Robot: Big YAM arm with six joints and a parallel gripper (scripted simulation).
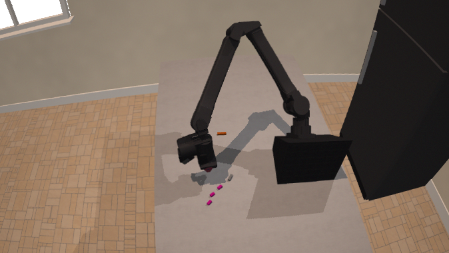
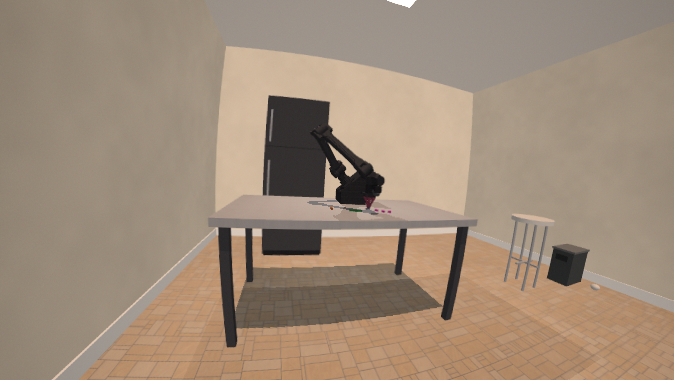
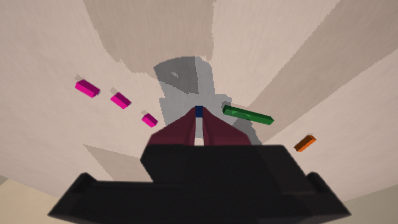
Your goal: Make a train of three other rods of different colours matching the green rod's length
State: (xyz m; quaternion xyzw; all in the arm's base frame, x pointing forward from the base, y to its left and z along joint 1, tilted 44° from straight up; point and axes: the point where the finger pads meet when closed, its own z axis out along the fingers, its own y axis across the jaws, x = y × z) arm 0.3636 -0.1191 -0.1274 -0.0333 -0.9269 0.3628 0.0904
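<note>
Right now the green rod is 7 cm to the right of my hand, 3 cm below it and 2 cm behind it. Also, from my hand: blue rod (1 cm below); then orange rod (21 cm to the right, 10 cm behind, 3 cm below); then grey rod (8 cm behind, 4 cm to the left, 3 cm below).
</note>
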